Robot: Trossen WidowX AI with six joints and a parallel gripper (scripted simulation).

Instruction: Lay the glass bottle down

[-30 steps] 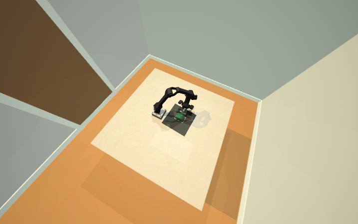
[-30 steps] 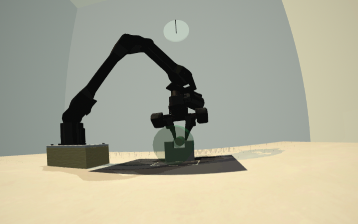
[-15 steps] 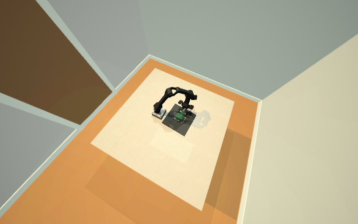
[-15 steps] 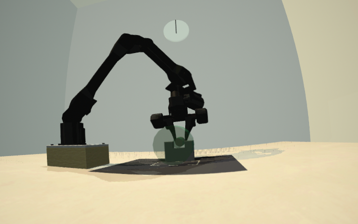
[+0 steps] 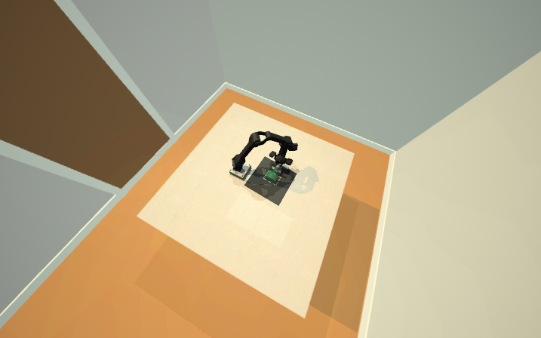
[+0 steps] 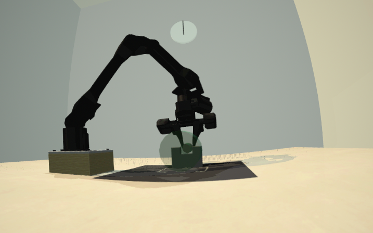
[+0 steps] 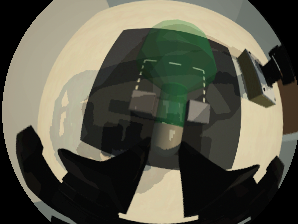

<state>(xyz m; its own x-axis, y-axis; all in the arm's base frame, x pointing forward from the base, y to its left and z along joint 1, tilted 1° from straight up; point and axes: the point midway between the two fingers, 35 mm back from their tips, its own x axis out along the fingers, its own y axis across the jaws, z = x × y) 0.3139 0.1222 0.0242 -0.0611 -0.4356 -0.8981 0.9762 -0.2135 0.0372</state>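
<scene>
Now: gripper tip 10 mm past the green glass bottle and 50 mm to the left of it. From my gripper tip the other things lie so: dark mat: 30 mm behind, 110 mm to the right, 50 mm below.
</scene>
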